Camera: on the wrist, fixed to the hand. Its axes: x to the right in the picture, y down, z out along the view.
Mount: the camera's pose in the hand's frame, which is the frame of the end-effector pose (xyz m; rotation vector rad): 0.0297 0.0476 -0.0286 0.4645 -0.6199 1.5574
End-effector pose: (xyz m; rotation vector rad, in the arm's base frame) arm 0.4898 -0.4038 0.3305 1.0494 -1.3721 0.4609
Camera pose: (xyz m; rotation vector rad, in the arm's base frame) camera 0.4740 -0.3655 0.3779 0.2134 -2.5861 1.7343
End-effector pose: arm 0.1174 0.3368 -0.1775 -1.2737 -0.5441 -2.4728
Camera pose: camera 0.1011 0.2788 -0.1592 -1.3661 -0.0797 -0.6431
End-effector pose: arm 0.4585 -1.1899 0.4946 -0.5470 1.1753 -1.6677
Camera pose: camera 0.4455 -1.2060 0.4351 0.2008 0.3892 -0.2913
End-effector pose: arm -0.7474 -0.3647 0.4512 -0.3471 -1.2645 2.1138
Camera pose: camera -0.7736 -0.3415 0.3988 0.3215 0.3549 -2.1613
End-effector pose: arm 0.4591 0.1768 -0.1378 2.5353 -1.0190 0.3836
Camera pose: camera 0.4432 0.1399 -0.0893 -1.1136 2.3778 -0.1260
